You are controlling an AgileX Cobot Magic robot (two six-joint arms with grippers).
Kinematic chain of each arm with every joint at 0, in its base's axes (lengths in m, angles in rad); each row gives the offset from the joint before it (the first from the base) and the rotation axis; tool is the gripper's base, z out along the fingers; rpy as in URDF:
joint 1: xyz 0 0 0.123 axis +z
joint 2: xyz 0 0 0 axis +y
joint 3: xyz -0.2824 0 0.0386 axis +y
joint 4: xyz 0.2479 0 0.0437 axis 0.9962 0 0.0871
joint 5: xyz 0 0 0 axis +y
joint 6: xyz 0.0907 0 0.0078 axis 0.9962 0 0.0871
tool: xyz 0 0 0 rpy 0 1.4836 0
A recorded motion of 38 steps. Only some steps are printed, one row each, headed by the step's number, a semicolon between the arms.
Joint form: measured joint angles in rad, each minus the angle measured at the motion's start. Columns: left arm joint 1, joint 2, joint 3, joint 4, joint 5, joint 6; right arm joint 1, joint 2, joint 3, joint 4, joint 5, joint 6.
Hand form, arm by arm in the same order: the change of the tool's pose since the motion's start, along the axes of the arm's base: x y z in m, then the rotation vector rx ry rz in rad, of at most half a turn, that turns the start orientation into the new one. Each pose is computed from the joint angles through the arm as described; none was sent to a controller.
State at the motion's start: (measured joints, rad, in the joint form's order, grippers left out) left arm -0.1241 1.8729 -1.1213 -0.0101 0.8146 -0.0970; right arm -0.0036 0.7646 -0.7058 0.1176 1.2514 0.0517
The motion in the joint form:
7: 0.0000 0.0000 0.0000 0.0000 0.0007 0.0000; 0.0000 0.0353 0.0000 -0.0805 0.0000 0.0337
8: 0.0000 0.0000 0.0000 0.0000 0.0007 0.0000; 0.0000 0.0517 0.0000 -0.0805 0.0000 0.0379
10: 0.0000 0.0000 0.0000 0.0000 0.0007 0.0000; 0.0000 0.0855 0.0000 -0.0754 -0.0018 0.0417
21: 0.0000 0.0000 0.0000 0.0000 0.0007 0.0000; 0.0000 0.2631 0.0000 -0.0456 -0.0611 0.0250
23: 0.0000 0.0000 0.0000 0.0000 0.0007 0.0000; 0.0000 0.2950 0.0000 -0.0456 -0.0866 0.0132
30: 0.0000 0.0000 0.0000 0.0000 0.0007 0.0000; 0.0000 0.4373 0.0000 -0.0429 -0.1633 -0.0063
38: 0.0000 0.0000 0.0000 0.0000 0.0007 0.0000; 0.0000 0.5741 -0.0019 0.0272 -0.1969 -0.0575
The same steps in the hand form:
7: -0.0001 0.0000 0.0000 0.0001 0.0007 0.0000; 0.0058 -0.0070 -0.0043 -0.0694 0.0380 -0.0327
8: -0.0001 0.0000 0.0000 0.0001 0.0007 0.0000; 0.0085 -0.0070 -0.0061 -0.0683 0.0547 -0.0361
10: -0.0001 0.0000 0.0000 0.0001 0.0007 0.0000; 0.0140 -0.0066 -0.0100 -0.0625 0.0871 -0.0387
21: -0.0001 0.0000 0.0000 0.0001 0.0007 0.0000; 0.0454 -0.0042 -0.0325 -0.0391 0.2046 -0.0252
23: -0.0001 0.0000 0.0000 0.0001 0.0007 0.0000; 0.0519 -0.0043 -0.0370 -0.0423 0.2101 -0.0155
30: -0.0001 0.0000 0.0000 0.0001 0.0007 0.0000; 0.0758 -0.0044 -0.0602 -0.0454 0.2743 -0.0012
38: -0.0001 0.0000 0.0000 0.0001 0.0007 0.0000; 0.0925 0.0010 -0.0849 0.0117 0.3701 0.0247

